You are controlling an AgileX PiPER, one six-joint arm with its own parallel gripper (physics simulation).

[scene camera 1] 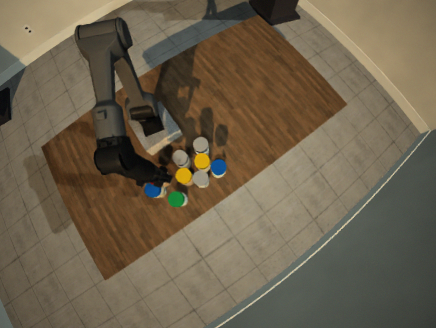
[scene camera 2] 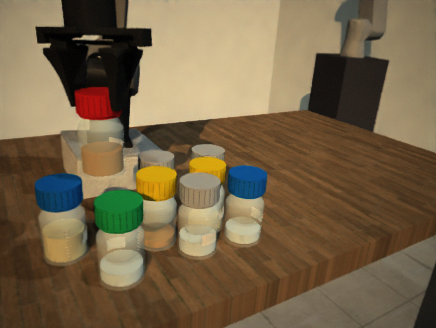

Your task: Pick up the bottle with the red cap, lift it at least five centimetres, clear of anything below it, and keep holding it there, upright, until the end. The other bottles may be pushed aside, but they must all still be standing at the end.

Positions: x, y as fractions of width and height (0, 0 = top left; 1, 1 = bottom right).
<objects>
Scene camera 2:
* my gripper: 0.23, 0.33
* green-capped bottle: 0.28, 0.73
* yellow-capped bottle: 0.36, 0.57
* yellow-capped bottle: 0.49, 0.51
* grey-capped bottle: 0.46, 0.66
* red-capped bottle: 0.23, 0.40
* blue-capped bottle: 0.56, 0.64
</objects>
